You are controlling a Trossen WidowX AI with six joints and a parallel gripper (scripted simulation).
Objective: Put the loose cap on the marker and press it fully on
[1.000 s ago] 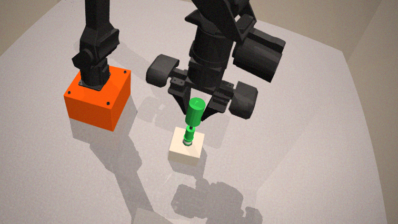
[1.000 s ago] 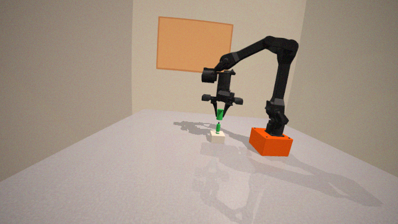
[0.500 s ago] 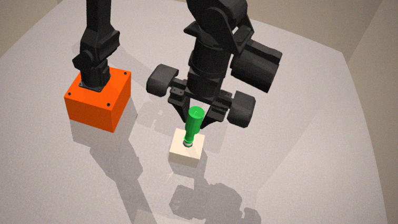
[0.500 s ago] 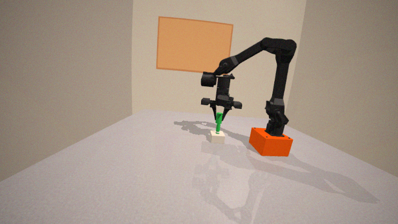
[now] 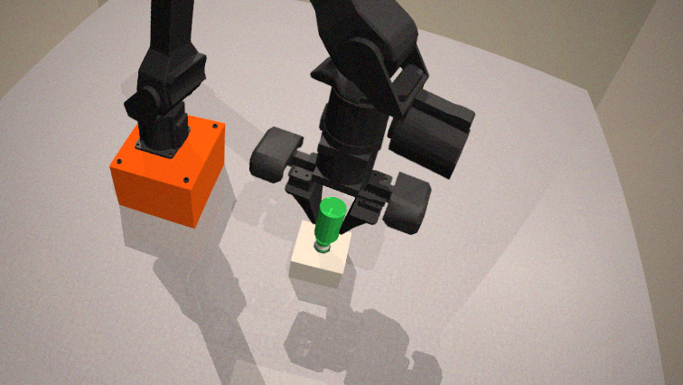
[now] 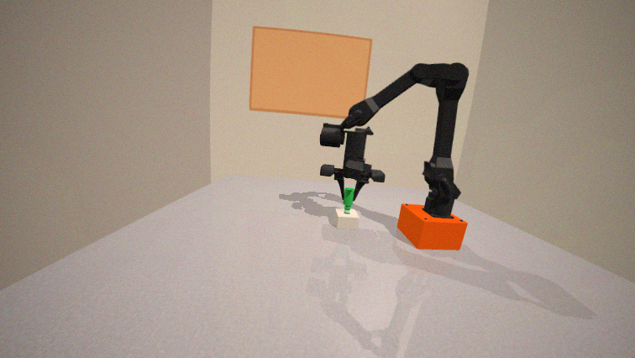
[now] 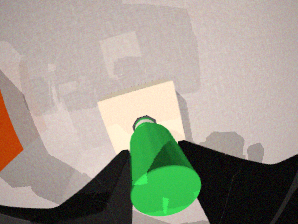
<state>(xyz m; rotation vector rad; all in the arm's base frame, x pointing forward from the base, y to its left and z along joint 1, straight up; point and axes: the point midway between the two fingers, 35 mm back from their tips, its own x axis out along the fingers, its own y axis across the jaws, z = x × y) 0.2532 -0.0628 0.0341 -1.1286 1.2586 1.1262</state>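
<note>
My gripper tip is 10 mm below the green cap.
</note>
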